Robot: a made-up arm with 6 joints.
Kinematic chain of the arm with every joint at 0, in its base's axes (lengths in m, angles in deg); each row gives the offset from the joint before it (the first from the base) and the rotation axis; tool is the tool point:
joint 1: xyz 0 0 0.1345 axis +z
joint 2: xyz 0 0 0 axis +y
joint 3: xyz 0 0 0.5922 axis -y
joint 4: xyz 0 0 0 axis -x
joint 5: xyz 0.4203 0 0 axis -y
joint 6: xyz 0 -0.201 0 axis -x
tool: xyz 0 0 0
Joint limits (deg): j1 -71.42..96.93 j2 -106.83..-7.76 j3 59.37..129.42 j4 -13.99..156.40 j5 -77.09..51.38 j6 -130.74..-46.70
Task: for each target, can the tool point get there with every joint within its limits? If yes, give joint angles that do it. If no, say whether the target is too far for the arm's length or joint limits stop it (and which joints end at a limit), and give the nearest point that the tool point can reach.
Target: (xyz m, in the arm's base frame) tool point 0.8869 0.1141 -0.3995
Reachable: no: joint limits stop it (at a limit: joint 1, joint 2, joint 3) | nearest point 0.2434 -0.6749 -0.4539 | short by 1.020 m
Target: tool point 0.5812 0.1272 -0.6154
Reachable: no: joint limits stop it (at a limit: joint 1, joint 2, joint 3) | nearest point 0.1951 -0.6450 -0.4777 | short by 0.874 m
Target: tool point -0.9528 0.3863 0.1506
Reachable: yes | joints -33.11 -93.98 72.73 11.62 11.87 -115.97
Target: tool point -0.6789 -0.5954 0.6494
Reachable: yes | joints 30.28 -60.28 75.05 31.25 -44.73 -100.32
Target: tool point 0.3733 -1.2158 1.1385
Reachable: no: too far | nearest point 0.1984 -0.7988 0.7896 | short by 0.571 m
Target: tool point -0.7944 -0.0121 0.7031
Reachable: yes | joints 0.67 -34.53 109.94 89.20 -53.07 -102.27
